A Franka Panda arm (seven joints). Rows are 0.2 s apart.
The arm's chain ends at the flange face. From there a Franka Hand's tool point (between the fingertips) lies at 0.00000 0.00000 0.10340 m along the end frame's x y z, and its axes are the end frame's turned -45 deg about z.
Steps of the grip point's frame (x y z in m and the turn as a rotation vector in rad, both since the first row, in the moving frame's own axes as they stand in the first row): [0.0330 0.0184 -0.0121 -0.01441 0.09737 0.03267]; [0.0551 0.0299 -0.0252 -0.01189 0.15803 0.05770]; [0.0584 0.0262 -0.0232 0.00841 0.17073 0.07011]
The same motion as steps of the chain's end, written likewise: [0.0281 -0.0044 -0.0116 0.05866 0.07904 0.03267]; [0.0474 -0.0075 -0.0239 0.10334 0.12015 0.05770]; [0.0476 -0.0102 -0.0217 0.12667 0.11478 0.07011]
